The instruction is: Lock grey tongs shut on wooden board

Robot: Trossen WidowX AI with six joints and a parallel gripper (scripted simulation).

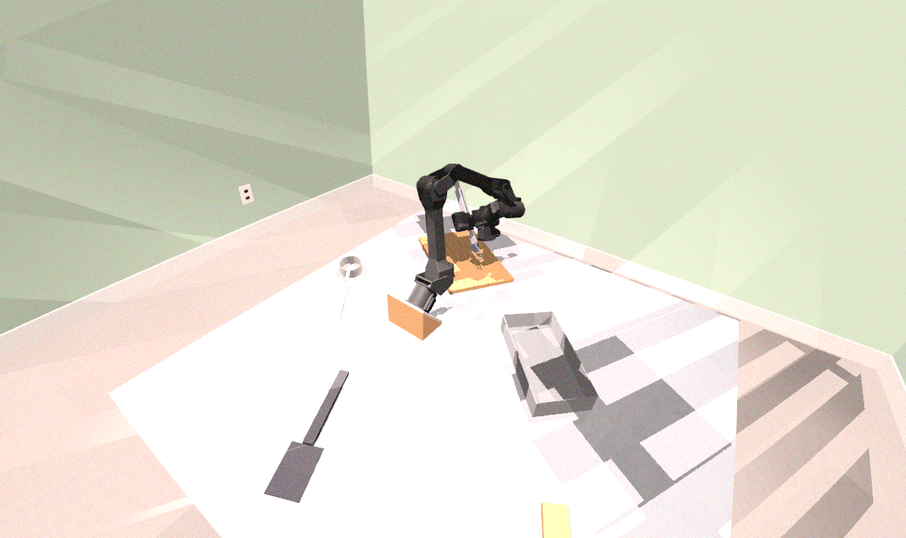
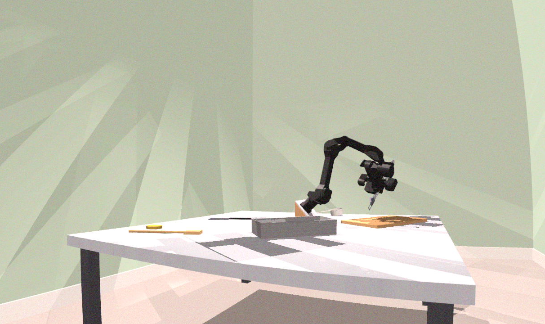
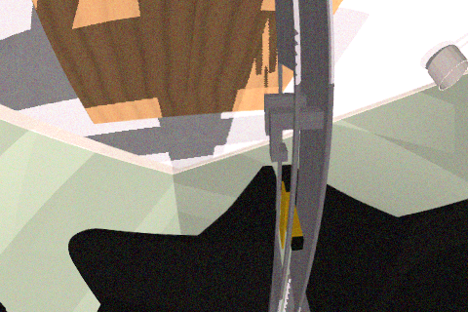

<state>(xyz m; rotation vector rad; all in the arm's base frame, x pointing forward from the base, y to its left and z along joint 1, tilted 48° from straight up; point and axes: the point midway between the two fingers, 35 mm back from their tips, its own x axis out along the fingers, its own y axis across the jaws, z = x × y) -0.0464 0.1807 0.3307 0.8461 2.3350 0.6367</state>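
My gripper tip is now 10 mm short of the wooden board, 10 mm to the right of it and 140 mm above it. Round my gripper tip: dark spatula: 60 mm ahead, 790 mm to the right, 140 mm below; then grey roasting tin: 430 mm ahead, 320 mm to the right, 120 mm below.
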